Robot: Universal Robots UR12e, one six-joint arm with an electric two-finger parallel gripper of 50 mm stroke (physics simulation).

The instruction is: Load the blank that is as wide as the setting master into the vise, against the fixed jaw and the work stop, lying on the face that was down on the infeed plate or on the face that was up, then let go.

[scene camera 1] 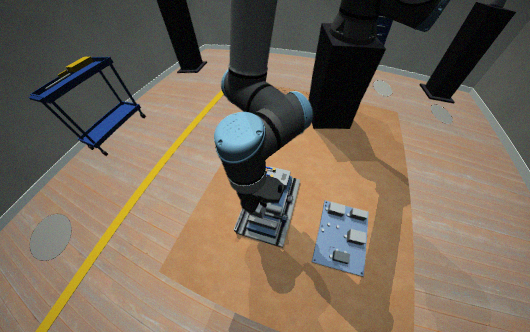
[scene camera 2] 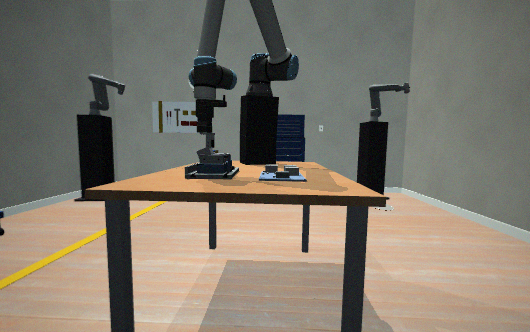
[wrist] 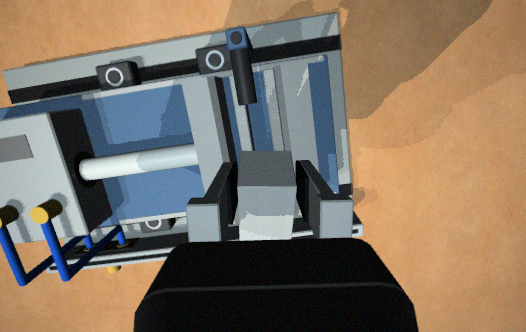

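Pixels of known places: gripper, between the fingertips: [scene camera 1: 261,210] [scene camera 2: 210,147] [wrist: 266,179]; arm's base, origin of its link: [scene camera 1: 351,34] [scene camera 2: 259,96].
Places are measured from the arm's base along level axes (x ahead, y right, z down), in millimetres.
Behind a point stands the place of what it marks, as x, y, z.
A grey blank [scene camera 2: 204,152] {677, 294, 374} [wrist: 266,205] {663, 285, 352} is held tilted between the fingers, over the near end of the vise's jaw area in the wrist view. My gripper [scene camera 1: 256,209] {667, 271, 354} [scene camera 2: 210,144] {667, 271, 354} [wrist: 266,179] {667, 271, 354} is shut on it. The vise [scene camera 1: 285,236] {712, 175, 460} [scene camera 2: 217,170] {724, 236, 446} [wrist: 170,54] {606, 173, 460} stands on the table. Its moving jaw [wrist: 204,120] is left of the gap and its fixed jaw [wrist: 297,107] right of it; thin strips lie between them. The work stop [wrist: 244,75] {668, 211, 384} reaches over the gap's far end. The blank and fingers hide the gap's near end; contact is unclear.
The blue infeed plate [scene camera 1: 345,224] {627, -55, 471} [scene camera 2: 264,177] {751, 42, 472} carries several grey blocks beside the vise. A light housing [wrist: 30,190] {501, 246, 384} with blue handles [wrist: 55,250] {511, 289, 370} stands at the vise's left end in the wrist view. A blue cart [scene camera 1: 111,125] stands beyond the yellow floor line.
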